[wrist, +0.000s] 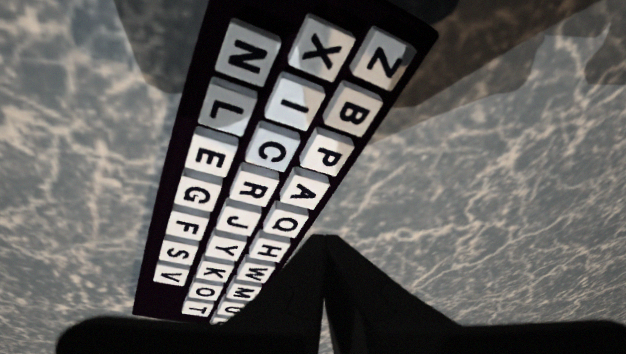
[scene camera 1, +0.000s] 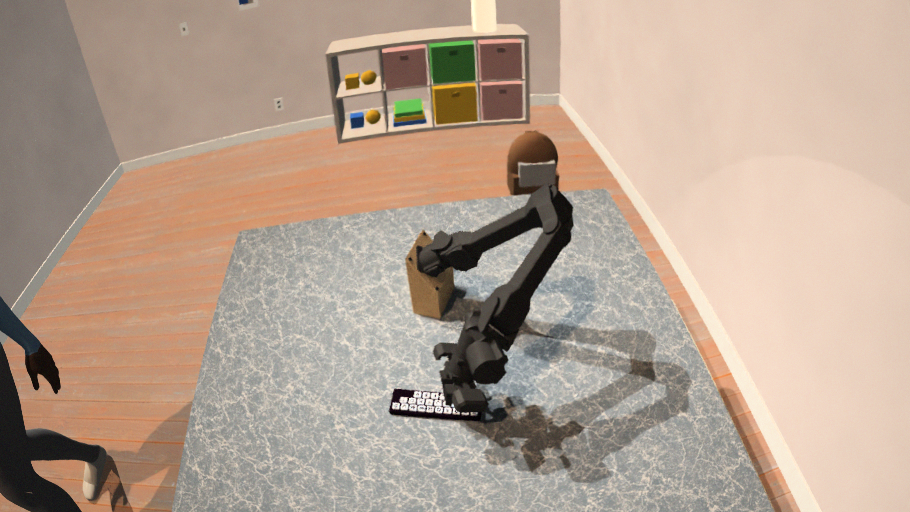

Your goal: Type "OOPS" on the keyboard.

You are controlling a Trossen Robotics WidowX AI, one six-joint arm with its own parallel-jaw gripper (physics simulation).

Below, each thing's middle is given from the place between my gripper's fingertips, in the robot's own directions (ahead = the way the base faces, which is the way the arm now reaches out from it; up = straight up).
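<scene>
You'd find the P key [wrist: 326, 151] 30 mm below my hand and 20 mm to the left of it. The S key [wrist: 177, 249] is 30 mm below my hand too, but 50 mm behind it and 50 mm to the right of it. Then there's the K key [wrist: 211, 268], 30 mm below my hand, 60 mm to the right of it and 30 mm behind it, and the black keyboard [wrist: 153, 299], which is 30 mm below my hand, 30 mm behind it and 30 mm to the right of it.
</scene>
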